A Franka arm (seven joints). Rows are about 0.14 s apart.
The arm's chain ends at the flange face. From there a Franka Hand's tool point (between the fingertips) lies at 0.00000 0.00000 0.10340 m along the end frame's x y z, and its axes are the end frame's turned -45 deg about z.
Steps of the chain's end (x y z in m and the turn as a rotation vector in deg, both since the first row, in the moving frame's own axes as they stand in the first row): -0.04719 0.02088 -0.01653 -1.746 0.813 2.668; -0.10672 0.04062 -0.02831 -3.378 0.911 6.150; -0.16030 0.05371 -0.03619 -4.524 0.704 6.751; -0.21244 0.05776 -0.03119 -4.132 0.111 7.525; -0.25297 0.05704 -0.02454 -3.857 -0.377 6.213
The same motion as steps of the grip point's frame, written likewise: -0.04940 -0.01537 -0.01659 -1.809 -0.660 2.668; -0.10762 -0.04145 -0.02850 -3.033 -1.744 6.150; -0.15658 -0.06901 -0.03652 -3.697 -2.701 6.751; -0.19653 -0.10432 -0.03146 -3.000 -2.843 7.525; -0.22484 -0.13441 -0.02478 -2.461 -2.994 6.213
